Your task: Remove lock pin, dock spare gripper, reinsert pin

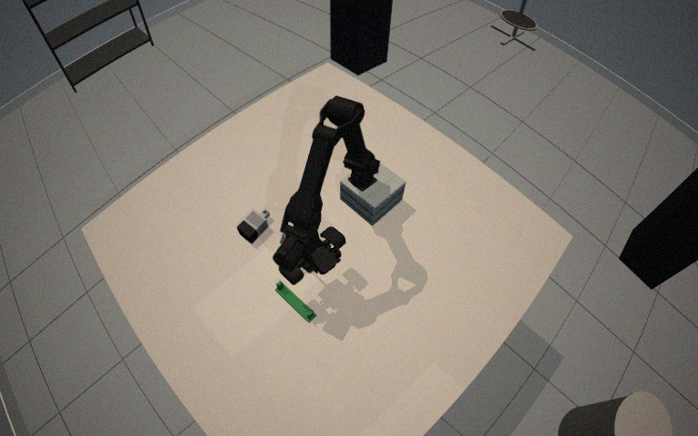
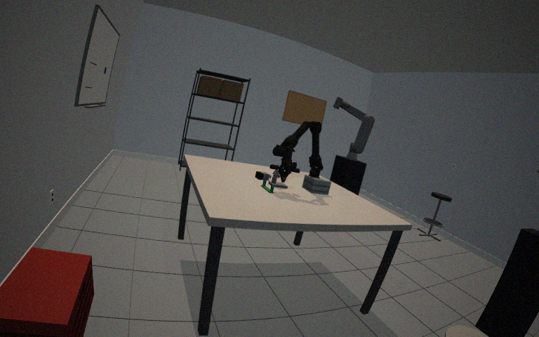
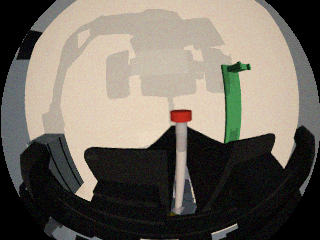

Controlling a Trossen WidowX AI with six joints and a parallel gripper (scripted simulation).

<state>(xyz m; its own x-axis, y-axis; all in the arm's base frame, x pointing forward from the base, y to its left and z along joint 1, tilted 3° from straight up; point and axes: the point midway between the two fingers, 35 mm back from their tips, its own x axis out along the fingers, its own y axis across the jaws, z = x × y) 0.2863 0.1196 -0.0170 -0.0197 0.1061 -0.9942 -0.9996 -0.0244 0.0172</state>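
The green bracket lies 10 cm ahead of my gripper tip, 1 cm to the left of it and 3 cm below it. The rest, counted from my gripper tip: grey mount 1 cm behind, 11 cm to the right; spare gripper 3 cm ahead, 26 cm to the right, 3 cm below.
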